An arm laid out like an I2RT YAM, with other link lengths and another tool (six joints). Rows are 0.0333 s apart.
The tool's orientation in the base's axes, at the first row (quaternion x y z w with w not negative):
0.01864 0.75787 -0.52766 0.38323
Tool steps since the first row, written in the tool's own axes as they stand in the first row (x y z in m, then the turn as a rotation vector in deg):
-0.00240 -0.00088 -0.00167 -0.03 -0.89 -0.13
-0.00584 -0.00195 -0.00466 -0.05 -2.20 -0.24
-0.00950 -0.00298 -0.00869 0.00 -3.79 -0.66
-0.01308 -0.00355 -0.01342 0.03 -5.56 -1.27
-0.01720 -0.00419 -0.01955 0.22 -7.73 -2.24
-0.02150 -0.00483 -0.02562 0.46 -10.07 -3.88
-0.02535 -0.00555 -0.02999 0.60 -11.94 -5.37
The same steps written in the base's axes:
0.00038 0.00187 0.00238 -0.44 -0.28 0.74
0.00066 0.00513 0.00574 -1.05 -0.76 1.79
0.00054 0.00933 0.00934 -2.01 -1.14 3.08
0.00016 0.01427 0.01265 -3.14 -1.44 4.54
-0.00065 0.02053 0.01654 -4.76 -1.68 6.27
-0.00130 0.02681 0.02053 -6.86 -1.47 8.21
-0.00135 0.03149 0.02406 -8.60 -1.14 9.82

